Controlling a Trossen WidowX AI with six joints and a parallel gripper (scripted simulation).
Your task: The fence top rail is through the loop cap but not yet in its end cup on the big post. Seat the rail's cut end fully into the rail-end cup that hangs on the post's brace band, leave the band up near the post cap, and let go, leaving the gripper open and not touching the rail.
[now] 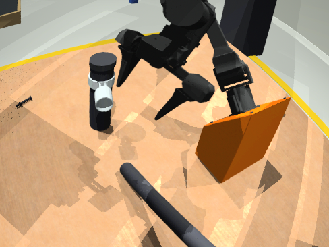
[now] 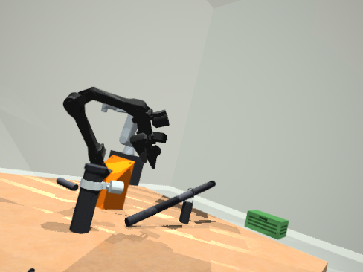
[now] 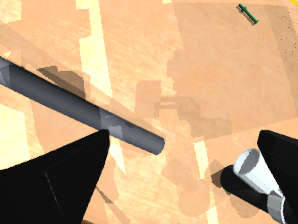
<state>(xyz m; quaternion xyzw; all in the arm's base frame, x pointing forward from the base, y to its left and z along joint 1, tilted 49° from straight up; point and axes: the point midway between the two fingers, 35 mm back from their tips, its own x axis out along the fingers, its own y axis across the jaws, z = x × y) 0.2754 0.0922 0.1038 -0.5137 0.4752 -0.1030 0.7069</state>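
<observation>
The rail-end cup is 150 mm to the right of my gripper tip and 90 mm below it. From my gripper tip the other things lie so: black bolt: 190 mm ahead, 400 mm to the right, 230 mm below; short dark cylinder: 550 mm behind, 20 mm to the right, 220 mm below.
</observation>
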